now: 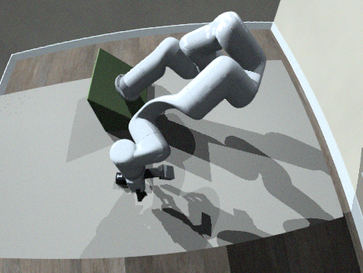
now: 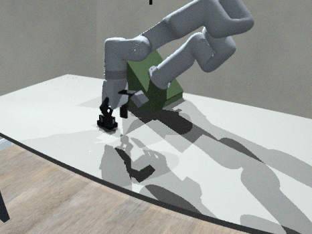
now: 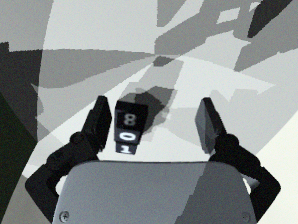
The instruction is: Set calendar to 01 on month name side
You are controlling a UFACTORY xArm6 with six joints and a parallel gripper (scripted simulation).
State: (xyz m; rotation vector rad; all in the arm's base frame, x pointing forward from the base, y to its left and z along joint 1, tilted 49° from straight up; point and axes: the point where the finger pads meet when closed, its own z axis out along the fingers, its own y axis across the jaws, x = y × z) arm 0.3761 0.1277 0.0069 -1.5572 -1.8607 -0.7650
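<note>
Now: hand 60 mm to the left of the black cube, 30 mm above it and 20 mm past it. Also, from my hand: black tray 70 mm to the right, 40 mm below, 20 mm behind.
</note>
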